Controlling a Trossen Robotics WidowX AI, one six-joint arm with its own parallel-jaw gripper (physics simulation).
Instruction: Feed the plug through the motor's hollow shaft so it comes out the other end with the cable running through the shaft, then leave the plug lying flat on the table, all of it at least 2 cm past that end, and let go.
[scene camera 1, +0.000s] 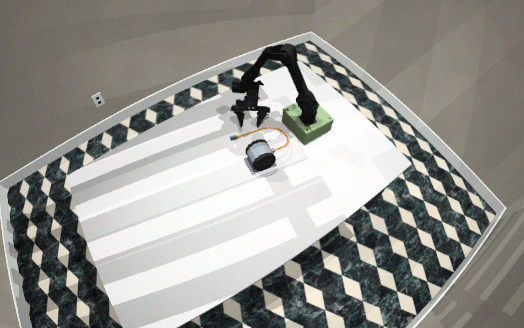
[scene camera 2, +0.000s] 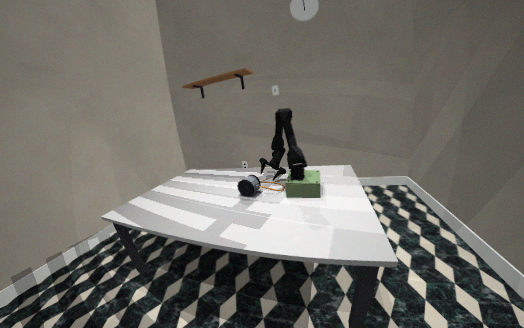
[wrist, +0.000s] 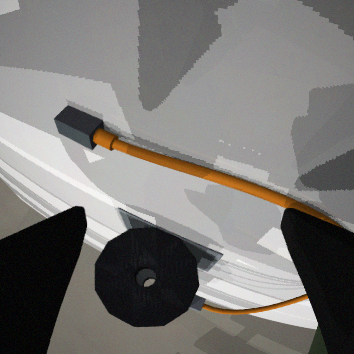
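Pixels of known places: gripper, fingertip midpoint: (scene camera 1: 249, 127) (scene camera 2: 266, 177) (wrist: 187, 219); arm's base, origin of the base link: (scene camera 1: 307, 119) (scene camera 2: 297, 177).
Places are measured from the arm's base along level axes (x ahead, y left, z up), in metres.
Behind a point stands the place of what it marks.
The dark grey plug (scene camera 1: 233, 137) {y -0.117, x 0.326, z -0.076 m} (wrist: 78, 126) {y -0.126, x 0.319, z -0.077 m} lies on the table, outside the motor. The orange cable (scene camera 1: 271, 128) {y -0.092, x 0.137, z -0.082 m} (scene camera 2: 272, 189) {y 0.046, x 0.137, z -0.056 m} (wrist: 210, 175) {y -0.114, x 0.240, z -0.082 m} curves from it round to the motor's side. The motor (scene camera 1: 260, 154) {y 0.081, x 0.292, z 0.013 m} (scene camera 2: 248, 185) {y 0.103, x 0.251, z -0.013 m} (wrist: 127, 300) {y 0.007, x 0.276, z -0.006 m} is a grey cylinder with black ends, lying on its side on a flat base; the round shaft hole shows in its black end face in the wrist view. My gripper (scene camera 1: 250, 126) {y -0.120, x 0.240, z -0.053 m} (scene camera 2: 270, 172) {y -0.120, x 0.240, z -0.053 m} (wrist: 187, 219) {y -0.120, x 0.240, z -0.053 m} is open and empty, above the table behind the motor, with its fingertips over the area near the plug and cable.
The arm stands on a green base block (scene camera 1: 307, 131) {y 0.060, x 0.042, z 0.001 m} (scene camera 2: 303, 187) {y 0.059, x -0.040, z -0.028 m}, to the right of the motor and cable. The white table (scene camera 1: 200, 235) {y 0.252, x 0.654, z -0.088 m} (scene camera 2: 320, 240) {y 0.361, x -0.159, z -0.088 m} carries them all. A wooden shelf (scene camera 2: 218, 79) hangs on the wall behind.
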